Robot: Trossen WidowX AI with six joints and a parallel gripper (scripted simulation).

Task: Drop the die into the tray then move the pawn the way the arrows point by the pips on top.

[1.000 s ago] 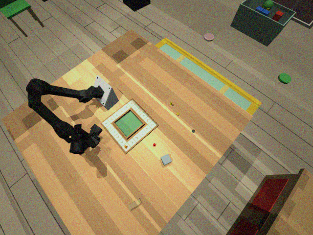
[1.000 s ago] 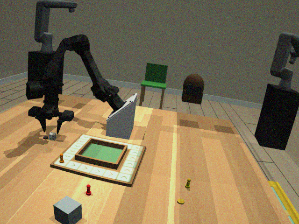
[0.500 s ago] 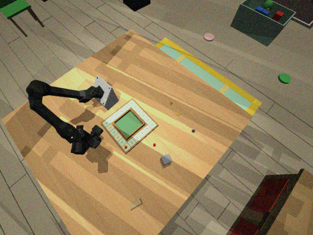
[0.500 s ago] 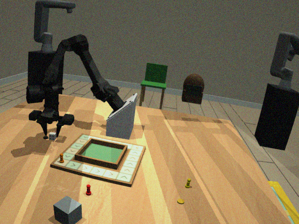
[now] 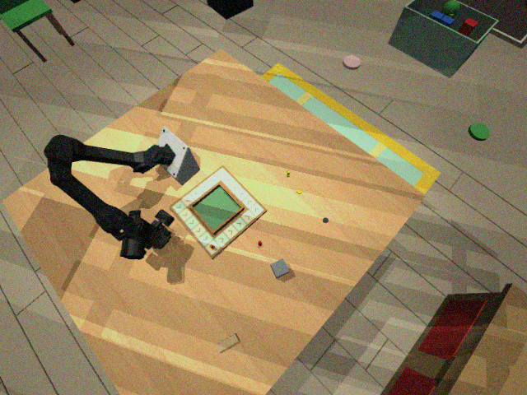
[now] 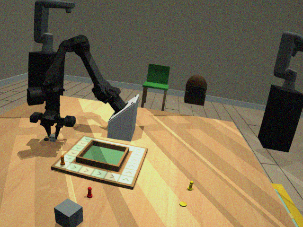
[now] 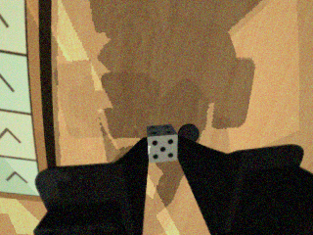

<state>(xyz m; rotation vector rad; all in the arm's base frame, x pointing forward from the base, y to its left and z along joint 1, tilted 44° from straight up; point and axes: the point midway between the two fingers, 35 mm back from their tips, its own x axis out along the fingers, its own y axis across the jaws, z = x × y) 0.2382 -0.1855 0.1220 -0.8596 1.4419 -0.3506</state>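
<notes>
The orange pawn lies 160 mm ahead of my gripper tip, 140 mm to the left of it and 20 mm above it. Also, from my gripper tip: green tray (250 mm to the left, 40 mm ahead); white die (right at my gripper tip); red pawn (290 mm to the left, 260 mm ahead).
</notes>
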